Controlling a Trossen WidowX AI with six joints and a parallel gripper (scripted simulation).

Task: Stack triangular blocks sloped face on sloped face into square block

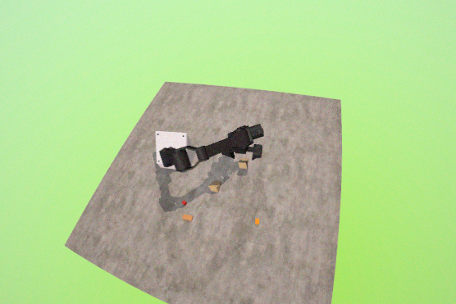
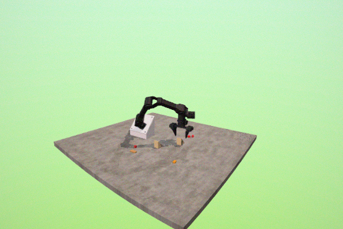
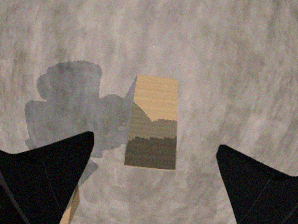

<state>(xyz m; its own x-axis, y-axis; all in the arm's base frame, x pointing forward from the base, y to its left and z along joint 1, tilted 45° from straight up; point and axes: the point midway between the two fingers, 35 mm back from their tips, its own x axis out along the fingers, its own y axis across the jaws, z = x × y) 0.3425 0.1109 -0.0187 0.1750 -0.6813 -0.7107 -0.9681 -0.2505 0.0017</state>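
Now: gripper tip 5 cm above the tan triangular block and 1 cm to the left of it. Round my gripper tip: orange piece: 26 cm to the right, 15 cm ahead, 6 cm below.
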